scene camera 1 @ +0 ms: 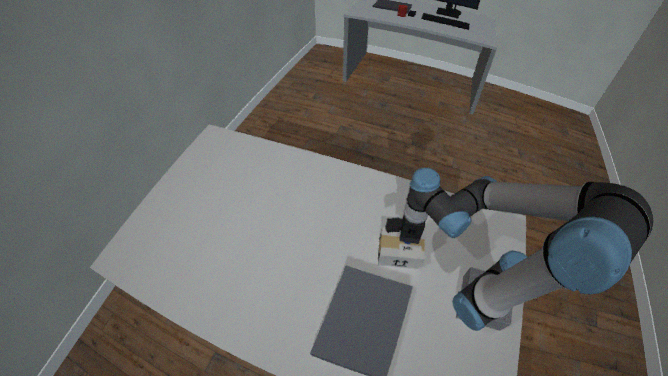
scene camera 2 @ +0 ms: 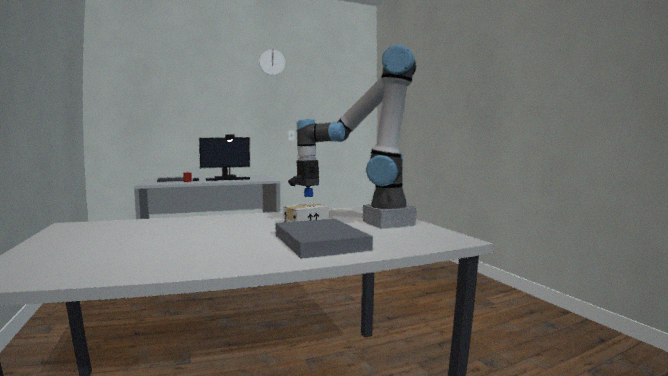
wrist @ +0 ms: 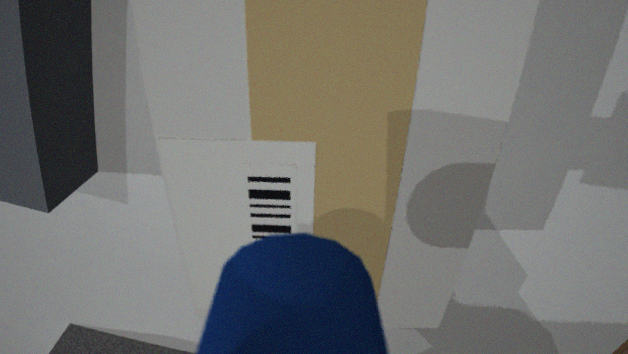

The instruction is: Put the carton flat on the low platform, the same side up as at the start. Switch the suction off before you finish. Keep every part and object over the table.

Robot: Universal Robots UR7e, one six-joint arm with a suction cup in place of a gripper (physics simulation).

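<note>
The wrist view shows the suction cup (wrist: 288, 286) together with a white carton (wrist: 381, 132) and a low grey platform (wrist: 55, 143). The carton (scene camera 1: 394, 253) is also visible in another view, and so is the platform (scene camera 2: 314, 238).
</note>
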